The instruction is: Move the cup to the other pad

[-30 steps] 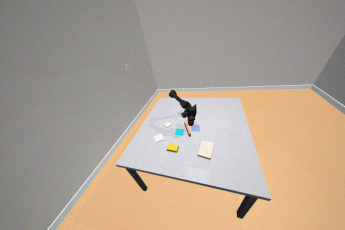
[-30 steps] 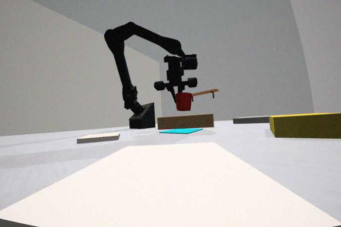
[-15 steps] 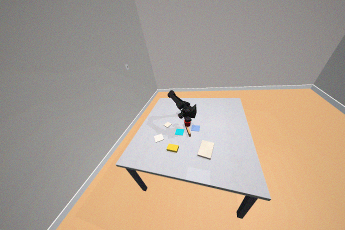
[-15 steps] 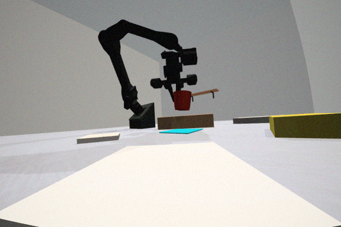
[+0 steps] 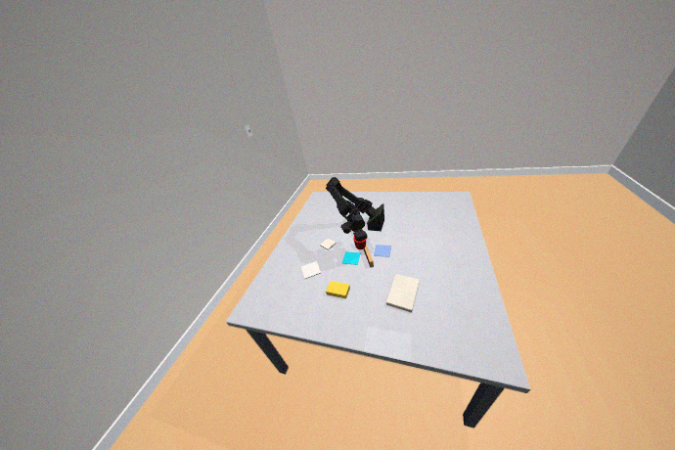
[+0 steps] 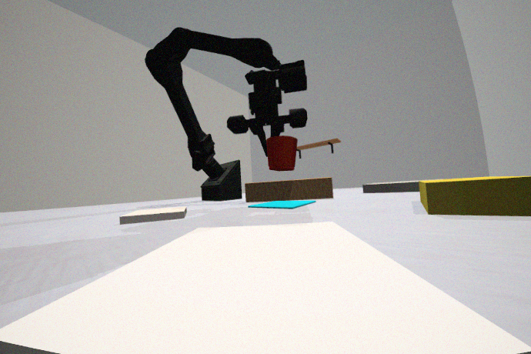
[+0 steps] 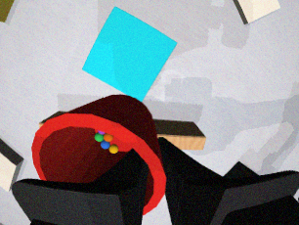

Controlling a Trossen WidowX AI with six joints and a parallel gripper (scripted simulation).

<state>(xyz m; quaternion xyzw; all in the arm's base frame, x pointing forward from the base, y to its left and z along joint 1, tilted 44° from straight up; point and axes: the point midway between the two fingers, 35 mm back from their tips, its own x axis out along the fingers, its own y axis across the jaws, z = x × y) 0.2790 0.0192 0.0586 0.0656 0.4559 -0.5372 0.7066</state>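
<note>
Right now the cyan pad is 120 mm below my gripper tip, 60 mm ahead of it and 40 mm to the right of it. The rest, counted from my gripper tip: thin wooden bar 90 mm below, 50 mm to the left, 10 mm ahead; light blue pad 130 mm to the left, 120 mm below, 40 mm behind; red cup 30 mm ahead, 20 mm to the left.
</note>
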